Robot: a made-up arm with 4 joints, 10 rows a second.
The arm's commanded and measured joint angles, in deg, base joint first. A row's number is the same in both.
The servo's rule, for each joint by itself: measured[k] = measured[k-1] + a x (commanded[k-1-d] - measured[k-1]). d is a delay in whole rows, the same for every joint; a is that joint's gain. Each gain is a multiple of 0.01, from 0.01 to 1. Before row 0 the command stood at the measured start. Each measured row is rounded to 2 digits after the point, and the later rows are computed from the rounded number. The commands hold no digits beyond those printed.
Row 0, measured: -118.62, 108.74, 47.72, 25.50
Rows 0 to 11, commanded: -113.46, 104.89, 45.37, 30.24; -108.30, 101.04, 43.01, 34.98; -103.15, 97.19, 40.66, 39.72; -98.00, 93.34, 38.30, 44.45; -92.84, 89.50, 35.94, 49.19; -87.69, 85.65, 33.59, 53.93; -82.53, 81.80, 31.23, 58.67; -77.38, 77.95, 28.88, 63.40; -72.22, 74.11, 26.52, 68.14; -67.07, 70.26, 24.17, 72.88; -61.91, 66.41, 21.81, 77.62; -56.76, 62.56, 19.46, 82.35
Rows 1 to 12, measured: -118.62, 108.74, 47.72, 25.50; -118.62, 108.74, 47.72, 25.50; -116.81, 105.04, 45.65, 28.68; -113.83, 101.20, 43.33, 32.90; -110.09, 97.35, 40.98, 37.47; -105.86, 93.50, 38.62, 42.15; -101.30, 89.66, 36.26, 46.87; -96.54, 85.81, 33.91, 51.60; -91.64, 81.96, 31.55, 56.34; -86.65, 78.11, 29.20, 61.07; -81.60, 74.27, 26.84, 65.81; -76.51, 70.42, 24.49, 70.55
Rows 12 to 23, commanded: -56.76, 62.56, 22.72, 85.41; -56.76, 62.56, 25.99, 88.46; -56.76, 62.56, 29.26, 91.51; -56.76, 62.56, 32.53, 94.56; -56.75, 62.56, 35.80, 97.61; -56.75, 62.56, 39.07, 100.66; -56.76, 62.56, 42.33, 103.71; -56.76, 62.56, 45.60, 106.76; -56.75, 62.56, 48.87, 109.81; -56.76, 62.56, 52.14, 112.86; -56.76, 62.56, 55.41, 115.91; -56.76, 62.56, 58.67, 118.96
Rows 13 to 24, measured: -71.40, 66.57, 22.13, 75.29; -66.28, 62.72, 19.78, 80.02; -62.95, 62.57, 22.37, 83.63; -60.78, 62.56, 25.56, 86.87; -59.37, 62.56, 28.82, 89.98; -58.46, 62.56, 32.08, 93.05; -57.86, 62.56, 35.35, 96.11; -57.47, 62.56, 38.62, 99.16; -57.22, 62.56, 41.88, 102.21; -57.06, 62.56, 45.15, 105.26; -56.95, 62.56, 48.42, 108.31; -56.88, 62.56, 51.69, 111.36
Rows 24 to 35, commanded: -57.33, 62.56, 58.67, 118.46; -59.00, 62.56, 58.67, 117.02; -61.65, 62.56, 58.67, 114.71; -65.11, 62.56, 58.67, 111.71; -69.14, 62.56, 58.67, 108.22; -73.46, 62.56, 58.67, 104.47; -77.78, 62.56, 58.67, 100.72; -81.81, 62.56, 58.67, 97.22; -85.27, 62.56, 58.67, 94.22; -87.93, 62.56, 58.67, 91.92; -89.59, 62.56, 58.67, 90.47; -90.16, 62.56, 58.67, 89.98
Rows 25 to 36, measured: -56.84, 62.56, 54.96, 114.41; -56.81, 62.56, 58.22, 117.46; -56.99, 62.56, 58.62, 118.13; -57.69, 62.56, 58.66, 117.39; -59.08, 62.56, 58.67, 115.59; -61.19, 62.56, 58.67, 112.99; -63.97, 62.56, 58.67, 109.79; -67.29, 62.56, 58.67, 106.23; -70.96, 62.56, 58.67, 102.54; -74.76, 62.56, 58.67, 98.98; -78.44, 62.56, 58.67, 95.79; -81.76, 62.56, 58.67, 93.20
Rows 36 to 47, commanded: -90.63, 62.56, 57.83, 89.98; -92.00, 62.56, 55.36, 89.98; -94.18, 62.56, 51.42, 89.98; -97.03, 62.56, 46.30, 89.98; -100.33, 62.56, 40.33, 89.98; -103.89, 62.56, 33.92, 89.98; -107.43, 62.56, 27.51, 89.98; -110.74, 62.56, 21.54, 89.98; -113.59, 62.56, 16.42, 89.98; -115.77, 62.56, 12.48, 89.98; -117.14, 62.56, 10.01, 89.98; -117.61, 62.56, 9.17, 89.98
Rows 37 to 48, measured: -84.50, 62.56, 58.67, 91.37; -86.48, 62.56, 58.67, 90.44; -87.93, 62.56, 57.93, 90.13; -89.35, 62.56, 55.67, 90.03; -91.04, 62.56, 51.93, 90.00; -93.14, 62.56, 46.98, 89.99; -95.66, 62.56, 41.13, 89.98; -98.54, 62.56, 34.79, 89.98; -101.65, 62.56, 28.38, 89.98; -104.83, 62.56, 22.36, 89.98; -107.90, 62.56, 17.13, 89.98; -110.65, 62.56, 13.04, 89.98
